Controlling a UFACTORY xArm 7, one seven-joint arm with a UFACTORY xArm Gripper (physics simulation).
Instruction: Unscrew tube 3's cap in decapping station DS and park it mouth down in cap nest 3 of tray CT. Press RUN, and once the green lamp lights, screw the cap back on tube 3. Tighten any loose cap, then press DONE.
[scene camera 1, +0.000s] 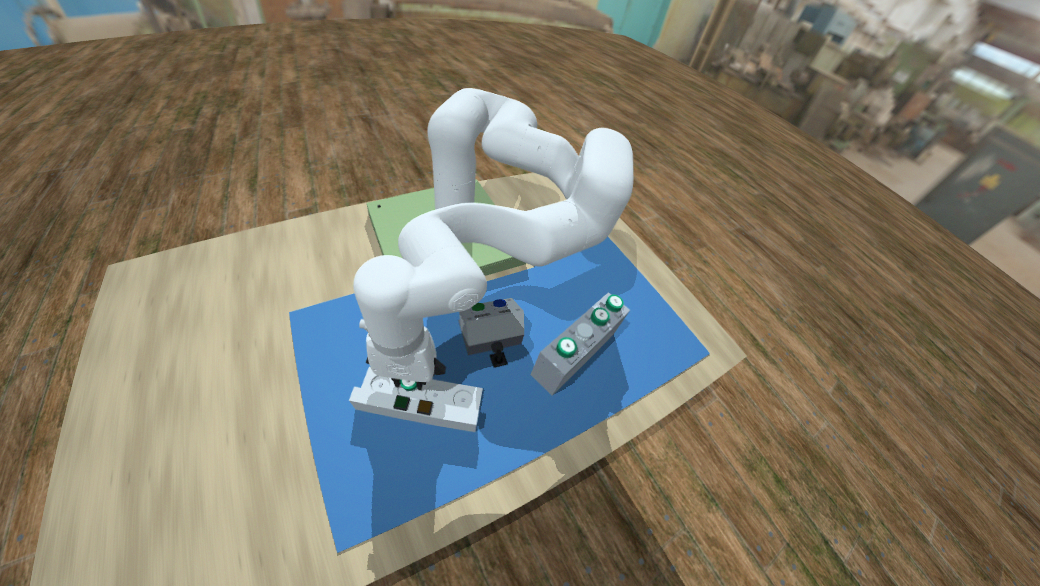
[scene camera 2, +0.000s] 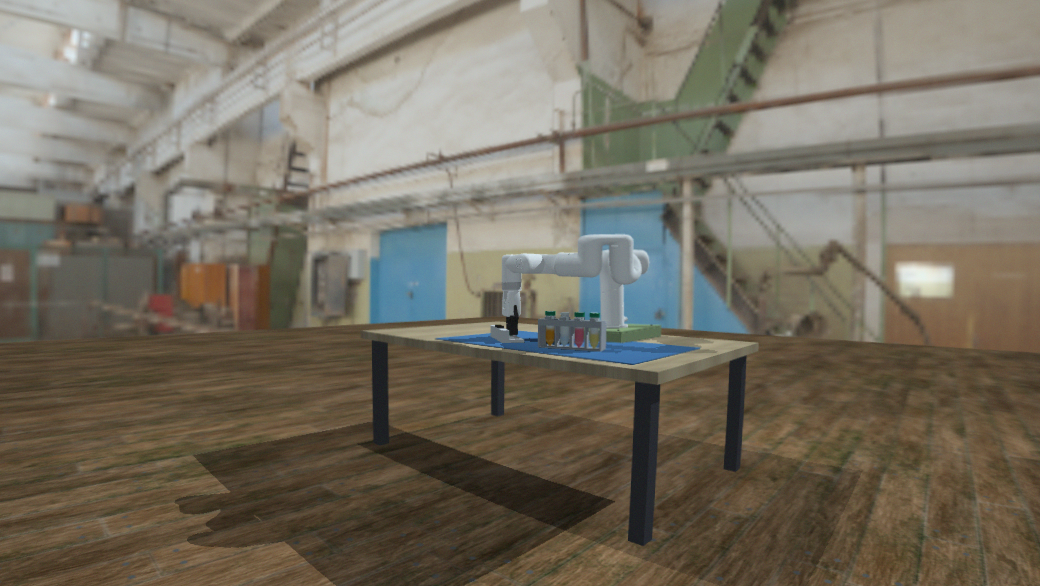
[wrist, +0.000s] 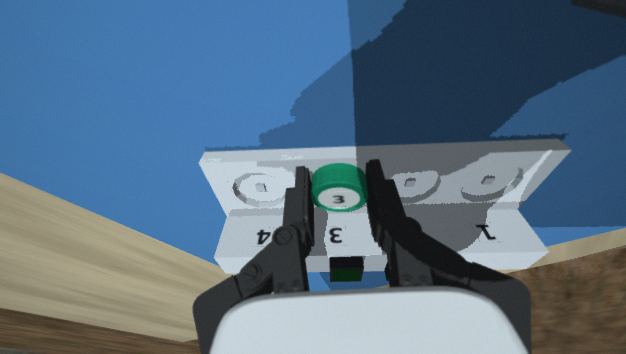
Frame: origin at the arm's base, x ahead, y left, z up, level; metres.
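Where they show: gripper, fingertip midpoint: (scene camera 1: 410, 381) (scene camera 2: 512, 334) (wrist: 337, 178); arm's base at its link origin: (scene camera 2: 612, 327).
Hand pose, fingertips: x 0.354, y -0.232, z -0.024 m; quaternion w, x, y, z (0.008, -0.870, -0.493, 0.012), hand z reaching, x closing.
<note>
Things, the pixels of their centre, and the offset from my fingertips. "spot": a spot on its surface instead. Level surfaces: height alone.
- green cap marked 3 at the middle of its body: (wrist: 338, 189) (scene camera 1: 409, 380) dy -0.001, dx +0.002, dz +0.007 m
- white cap tray CT at the middle of its body: (wrist: 374, 218) (scene camera 1: 418, 394) (scene camera 2: 506, 332) dy +0.005, dx +0.036, dz +0.012 m
- Tube 3 at the middle of its body: (scene camera 1: 576, 345) (scene camera 2: 564, 329) dy +0.309, dx +0.080, dz +0.048 m
- grey control box at the middle of its body: (scene camera 1: 491, 321) dy +0.189, dx -0.048, dz +0.028 m
- green button at the middle of its body: (scene camera 1: 478, 308) dy +0.170, dx -0.074, dz +0.050 m
- blue button at the middle of its body: (scene camera 1: 499, 304) dy +0.215, dx -0.066, dz +0.050 m
- dark green square at a spot on its surface: (wrist: 345, 268) spot: dy -0.022, dx +0.038, dz +0.039 m
- blue mat at its surface level: dz -0.014 m
- table at its surface level: dz -0.017 m
My gripper (wrist: 337, 178) (scene camera 1: 406, 380) (scene camera 2: 512, 329) is shut on the green cap marked 3 (wrist: 339, 187) (scene camera 1: 408, 384). The cap's numbered top faces up. It is at nest 3 of the white cap tray CT (wrist: 438, 156) (scene camera 1: 461, 415); I cannot tell whether it rests in the nest. The nests beside it are empty. The grey decapping station DS (scene camera 1: 556, 374) (scene camera 2: 570, 331) stands to the right. Tube 3 (scene camera 1: 584, 331) stands in it uncapped, and the three other tubes carry green caps.
A grey control box (scene camera 1: 492, 331) with a green button (scene camera 1: 477, 307) and a blue button (scene camera 1: 498, 302) stands behind the tray. A dark green square (wrist: 345, 268) sits on the tray's front. All stand on a blue mat (scene camera 1: 406, 480) on the table (scene camera 1: 181, 364). The arm's base plate (scene camera 1: 396, 219) is green.
</note>
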